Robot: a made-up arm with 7 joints.
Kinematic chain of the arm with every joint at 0, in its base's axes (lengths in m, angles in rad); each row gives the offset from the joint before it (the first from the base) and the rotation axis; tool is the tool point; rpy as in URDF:
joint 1: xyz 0 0 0 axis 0.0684 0.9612 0.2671
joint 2: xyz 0 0.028 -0.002 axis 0.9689 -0.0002 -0.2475
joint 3: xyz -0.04 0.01 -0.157 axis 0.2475 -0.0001 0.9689
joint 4: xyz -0.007 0 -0.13 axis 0.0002 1 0
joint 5: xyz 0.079 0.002 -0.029 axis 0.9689 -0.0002 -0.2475
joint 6: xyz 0.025 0 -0.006 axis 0.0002 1 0
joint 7: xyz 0.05 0 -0.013 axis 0.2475 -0.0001 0.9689
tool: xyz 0 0 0 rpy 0 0.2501 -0.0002
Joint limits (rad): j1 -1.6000..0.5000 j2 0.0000..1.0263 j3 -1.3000..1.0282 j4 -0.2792..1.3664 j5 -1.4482..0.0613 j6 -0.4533..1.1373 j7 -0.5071..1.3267
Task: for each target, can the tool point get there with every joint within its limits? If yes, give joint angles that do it. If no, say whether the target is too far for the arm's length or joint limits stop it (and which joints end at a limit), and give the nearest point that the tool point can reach.
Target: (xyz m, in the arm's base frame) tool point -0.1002 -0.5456 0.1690
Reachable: no: too far | nearest point 0.2025 -0.2001 -0.0143 | short by 0.495 m
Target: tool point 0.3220 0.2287 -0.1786
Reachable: yes | joints -0.8086 0.8521 -0.3249 0.4944 -0.6822 0.5336 0.2344
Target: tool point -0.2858 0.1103 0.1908
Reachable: no: joint limits stop it (at a limit: joint 1, joint 2, joint 3, joint 4, joint 5, joint 6) | nearest point -0.2015 0.1678 -0.1893 | short by 0.394 m
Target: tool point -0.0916 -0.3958 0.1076
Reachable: no: joint limits stop it (at a limit: joint 1, joint 2, joint 4) | nearest point 0.1922 -0.1933 -0.0222 | short by 0.372 m
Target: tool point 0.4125 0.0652 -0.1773
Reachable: yes | joints -1.2114 0.2388 0.3963 0.9516 -0.2636 0.6852 -0.0768
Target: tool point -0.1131 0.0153 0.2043
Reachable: no: joint limits stop it (at a limit: joint 1, joint 2, joint 4, joint 6) | nearest point 0.1462 0.2210 0.1767 | short by 0.332 m
